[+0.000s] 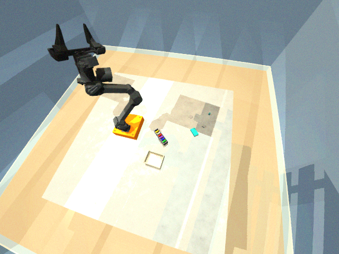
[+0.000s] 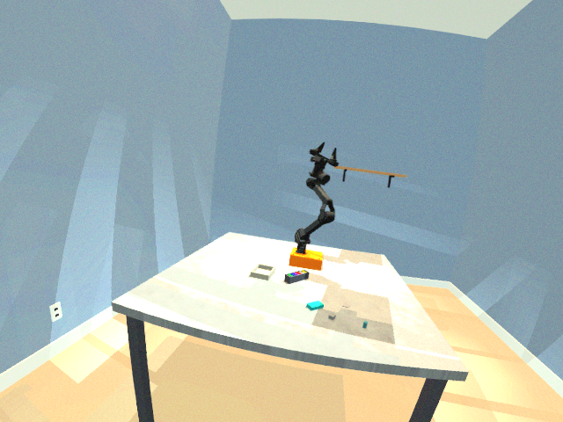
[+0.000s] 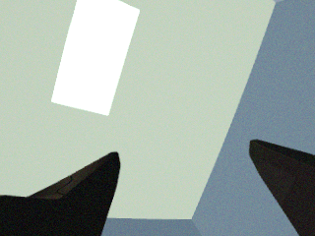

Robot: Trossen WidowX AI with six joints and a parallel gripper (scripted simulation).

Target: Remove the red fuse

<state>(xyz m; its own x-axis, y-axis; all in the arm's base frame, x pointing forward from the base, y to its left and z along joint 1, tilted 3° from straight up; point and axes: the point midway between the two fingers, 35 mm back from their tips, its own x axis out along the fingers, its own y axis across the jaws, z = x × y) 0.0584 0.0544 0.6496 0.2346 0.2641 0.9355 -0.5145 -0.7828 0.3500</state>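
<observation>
Now: the red fuse 240 mm ahead of my gripper tip, 110 mm to the right of it and 720 mm below it. The rest, counted from my gripper tip: grey piece (600 mm ahead, 10 mm to the left, 740 mm below); then cyan block (520 mm ahead, 50 mm to the right, 740 mm below); then pale square tray (220 mm ahead, 300 mm to the right, 740 mm below).
</observation>
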